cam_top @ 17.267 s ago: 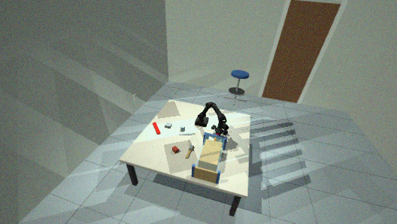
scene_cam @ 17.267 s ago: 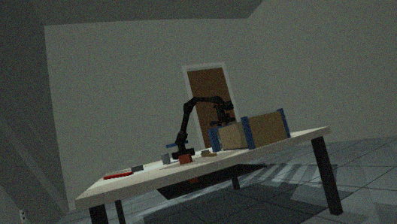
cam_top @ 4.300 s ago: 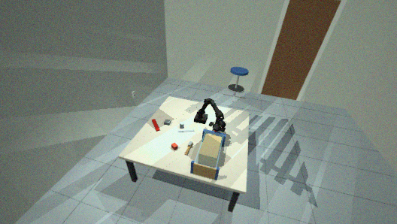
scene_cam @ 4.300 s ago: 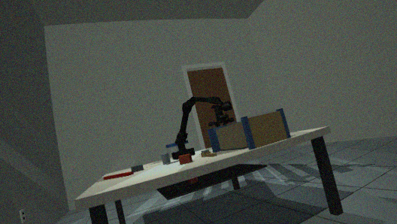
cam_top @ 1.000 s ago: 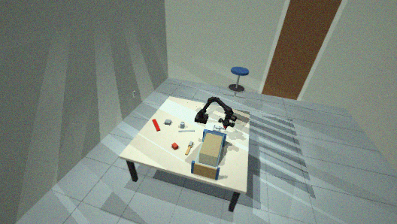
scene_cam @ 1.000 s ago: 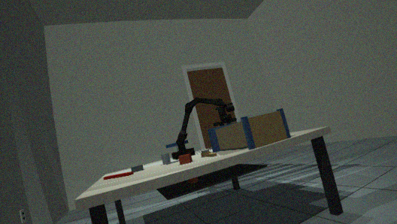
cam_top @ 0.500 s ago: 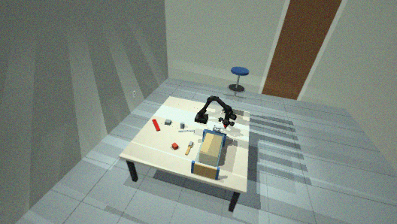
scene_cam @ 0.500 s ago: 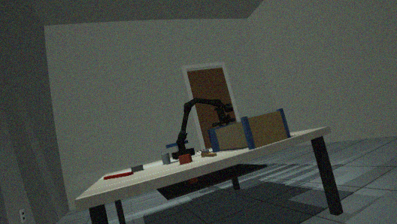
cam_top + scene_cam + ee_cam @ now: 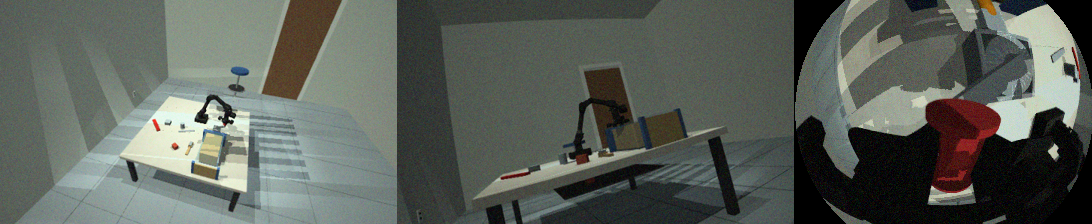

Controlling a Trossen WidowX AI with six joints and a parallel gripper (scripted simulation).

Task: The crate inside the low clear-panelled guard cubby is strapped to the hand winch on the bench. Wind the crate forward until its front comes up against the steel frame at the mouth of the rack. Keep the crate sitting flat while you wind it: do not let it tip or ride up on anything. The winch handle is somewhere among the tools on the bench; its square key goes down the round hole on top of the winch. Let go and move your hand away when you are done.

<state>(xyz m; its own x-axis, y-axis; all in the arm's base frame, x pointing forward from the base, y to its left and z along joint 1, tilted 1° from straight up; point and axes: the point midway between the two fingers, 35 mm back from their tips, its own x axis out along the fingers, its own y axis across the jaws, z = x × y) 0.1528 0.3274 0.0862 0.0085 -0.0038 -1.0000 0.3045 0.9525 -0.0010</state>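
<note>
Now: gripper tip 30 mm to the left of the winch handle, 20 mm short of it and 10 mm above it. From my gripper tip the other things lie so: winch: 100 mm to the right, 80 mm below, 30 mm ahead; then red knob: 20 mm above; then blue frame: 200 mm ahead, 100 mm to the right, 10 mm below.
</note>
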